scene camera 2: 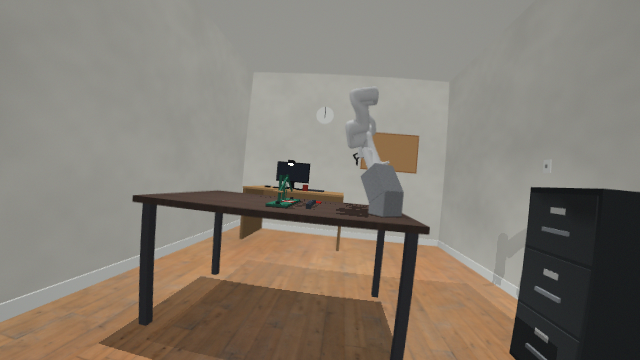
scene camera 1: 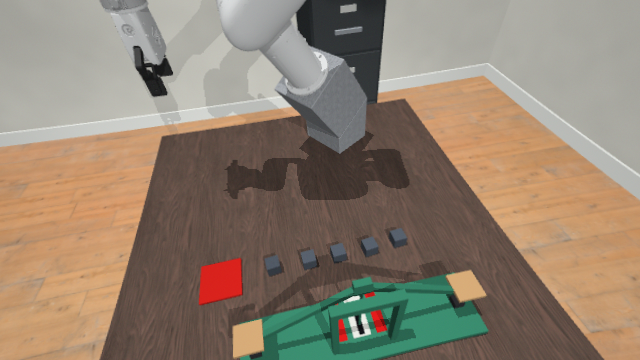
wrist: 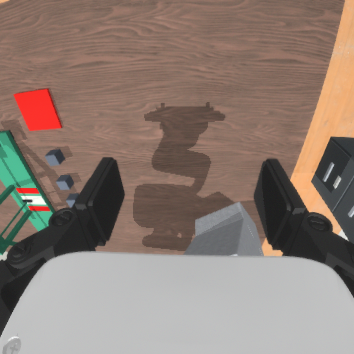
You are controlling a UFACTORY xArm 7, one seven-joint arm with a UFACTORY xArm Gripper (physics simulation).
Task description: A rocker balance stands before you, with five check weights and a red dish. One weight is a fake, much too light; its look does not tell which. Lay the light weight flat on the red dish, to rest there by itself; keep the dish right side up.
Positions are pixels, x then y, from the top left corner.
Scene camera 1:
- gripper: 163, 85
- green rocker balance: 437, 310
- red dish: 223, 280
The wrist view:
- gripper: 188, 176
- red dish: 36, 106
